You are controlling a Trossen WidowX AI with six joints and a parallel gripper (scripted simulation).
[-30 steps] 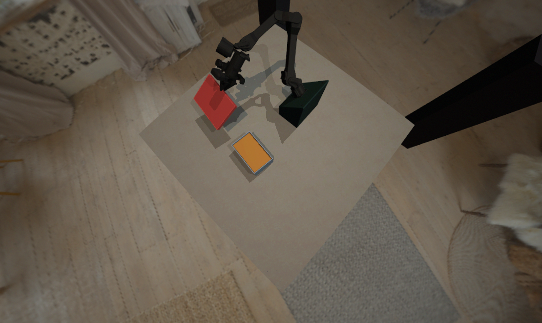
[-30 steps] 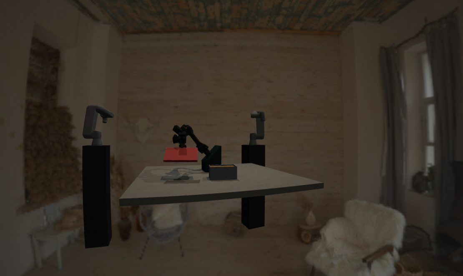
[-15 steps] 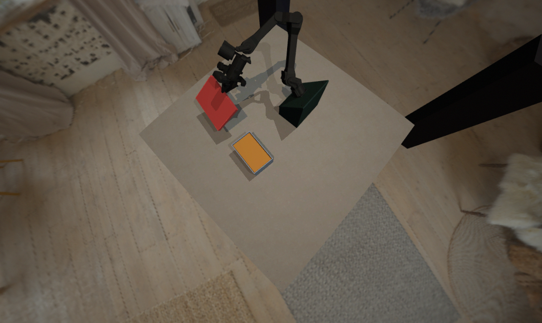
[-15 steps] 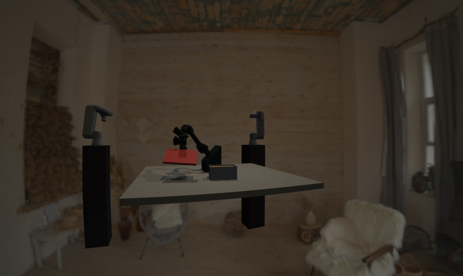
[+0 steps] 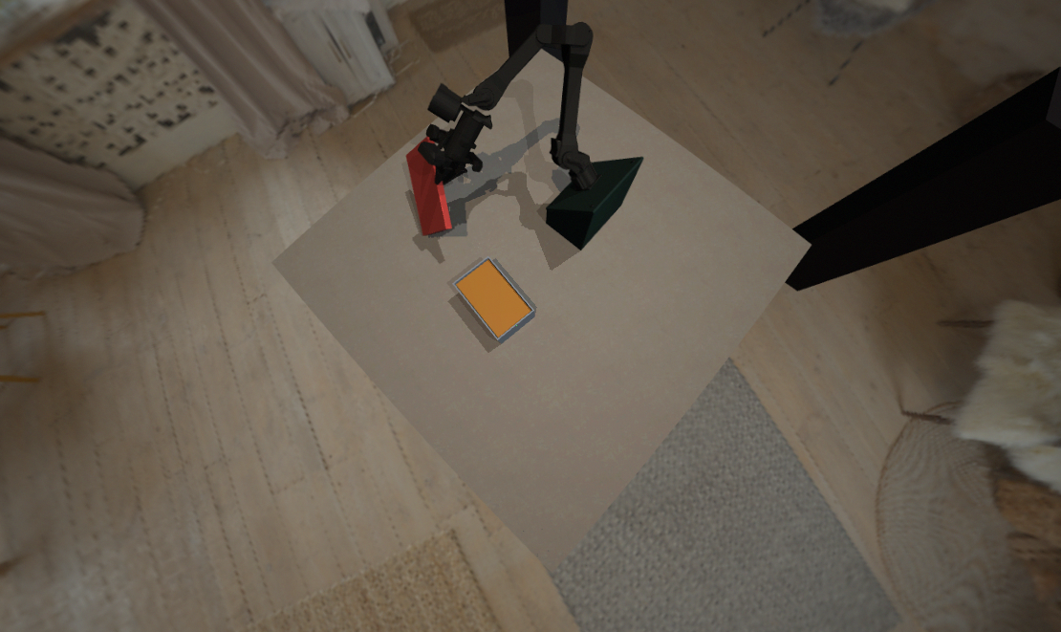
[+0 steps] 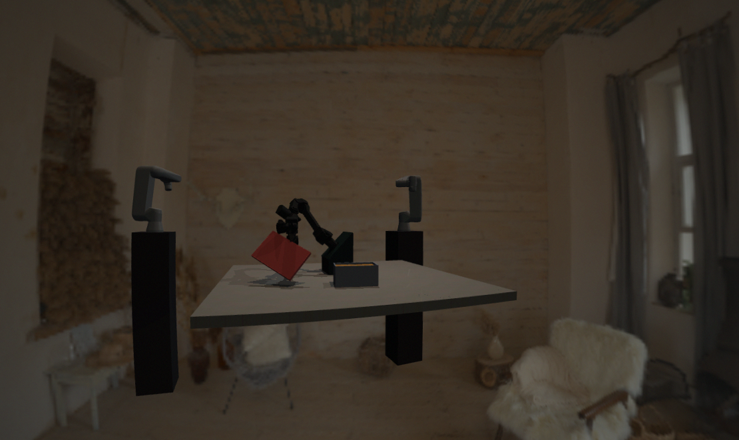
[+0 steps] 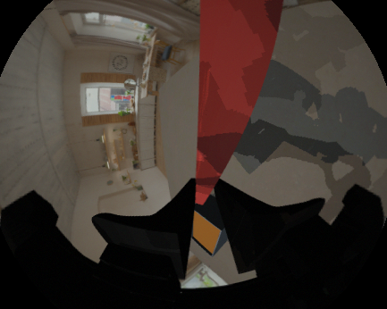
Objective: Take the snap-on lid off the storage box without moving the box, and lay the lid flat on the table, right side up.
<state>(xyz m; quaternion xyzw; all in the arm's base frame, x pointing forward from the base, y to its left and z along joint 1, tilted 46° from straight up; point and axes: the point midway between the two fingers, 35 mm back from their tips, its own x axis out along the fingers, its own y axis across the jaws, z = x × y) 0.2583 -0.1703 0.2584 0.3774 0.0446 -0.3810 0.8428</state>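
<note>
My gripper tip is now 6 cm to the left of the red lid, 6 cm above it and 2 cm short of it. Round my gripper tip: storage box 30 cm to the left, 16 cm below, 14 cm ahead.
</note>
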